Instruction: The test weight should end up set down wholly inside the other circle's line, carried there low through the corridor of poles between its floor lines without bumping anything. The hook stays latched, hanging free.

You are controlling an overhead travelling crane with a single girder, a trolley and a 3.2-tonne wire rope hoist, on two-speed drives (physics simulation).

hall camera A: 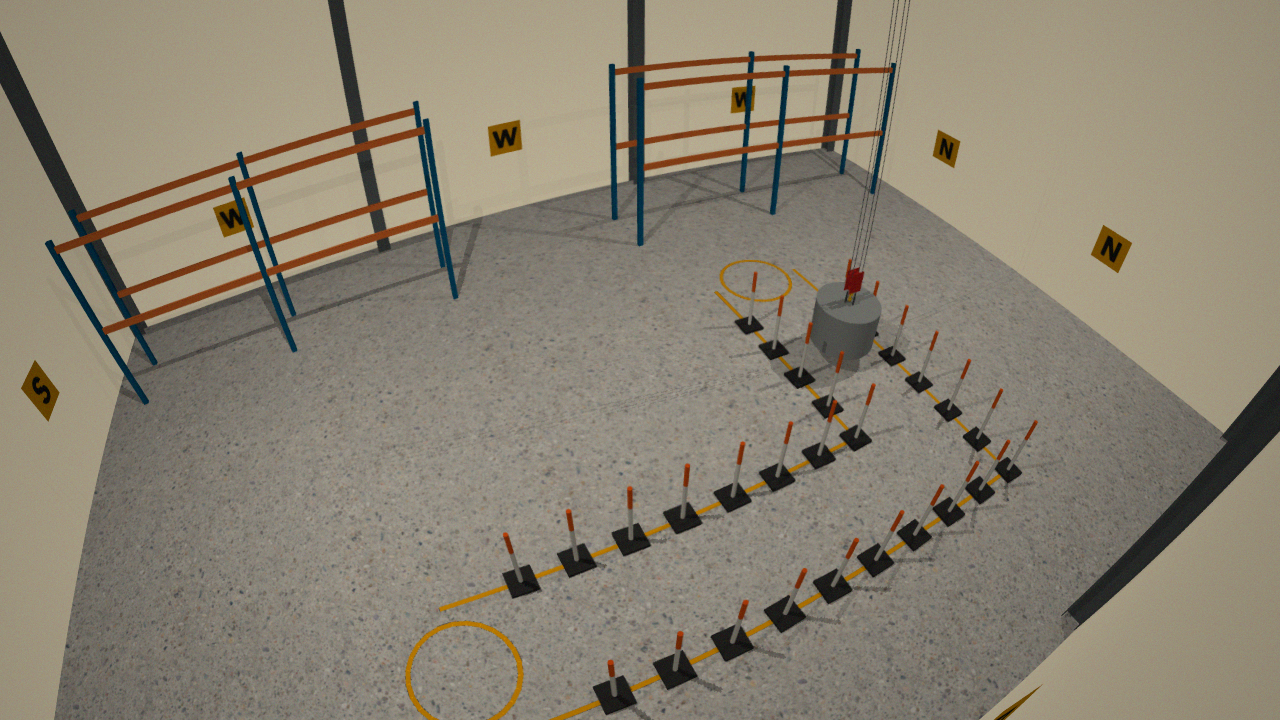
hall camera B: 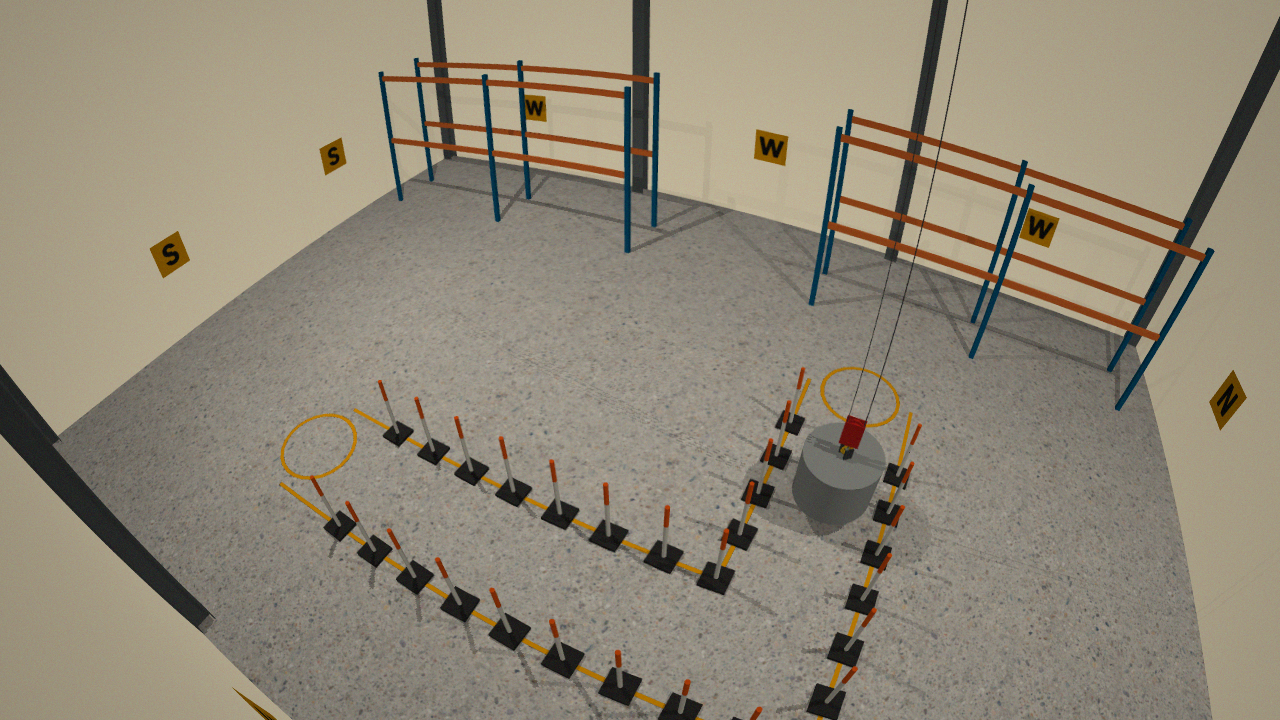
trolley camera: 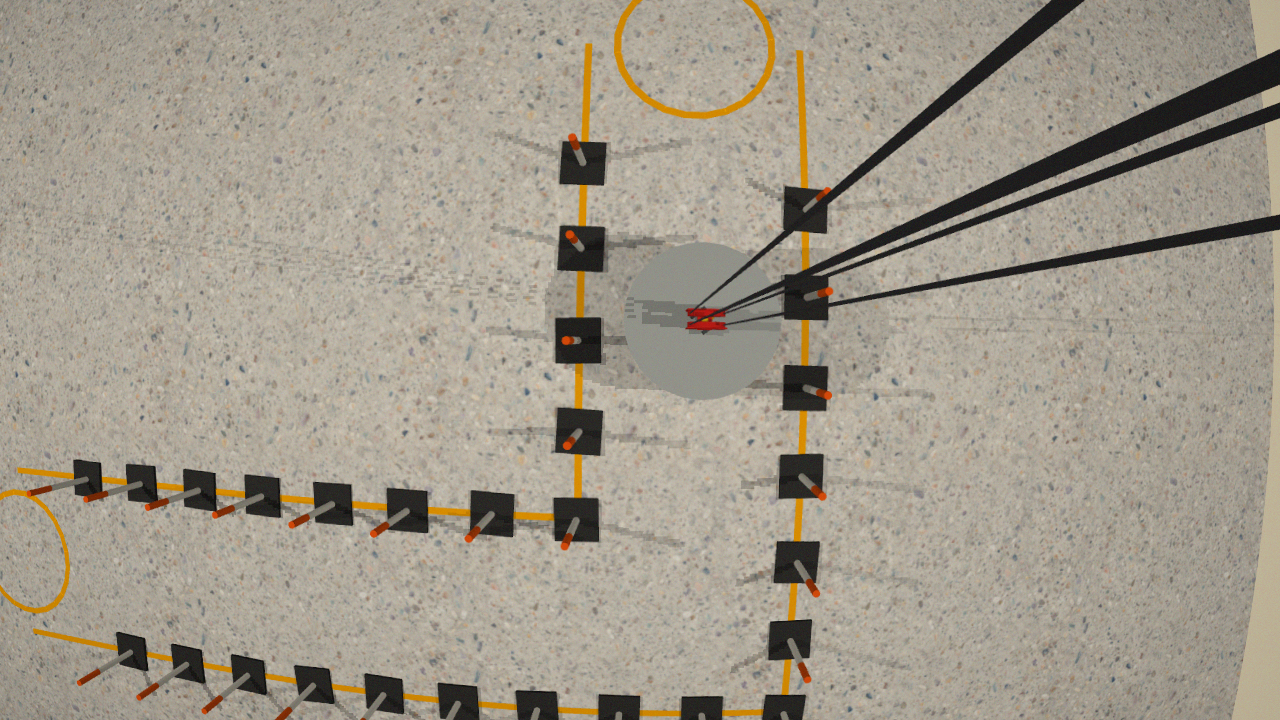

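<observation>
The grey cylindrical test weight (hall camera A: 844, 333) (hall camera B: 834, 490) (trolley camera: 662, 362) hangs upright, low over the floor, between the pole rows of the corridor's leg towards the far circle. It stands apart from the poles in the trolley view, slightly nearer the right row. The hook (hall camera A: 850, 297) (hall camera B: 845, 452) (trolley camera: 705, 320) under the red block is shut on the weight's top; its latch is too small to see. The far circle (hall camera A: 721, 279) (hall camera B: 821, 394) (trolley camera: 697, 115) lies beyond this leg's end. The other circle (hall camera A: 409, 673) (hall camera B: 281, 445) (trolley camera: 68, 564) lies at the long leg's end.
Orange-tipped poles on black bases (hall camera A: 799, 376) (hall camera B: 758, 493) (trolley camera: 578, 340) line the left side of this leg, and others (hall camera A: 891, 355) (hall camera B: 875, 553) (trolley camera: 805, 387) the right. Two blue-and-orange racks (hall camera A: 640, 205) (hall camera B: 627, 214) (hall camera A: 281, 317) (hall camera B: 983, 326) stand along the W wall.
</observation>
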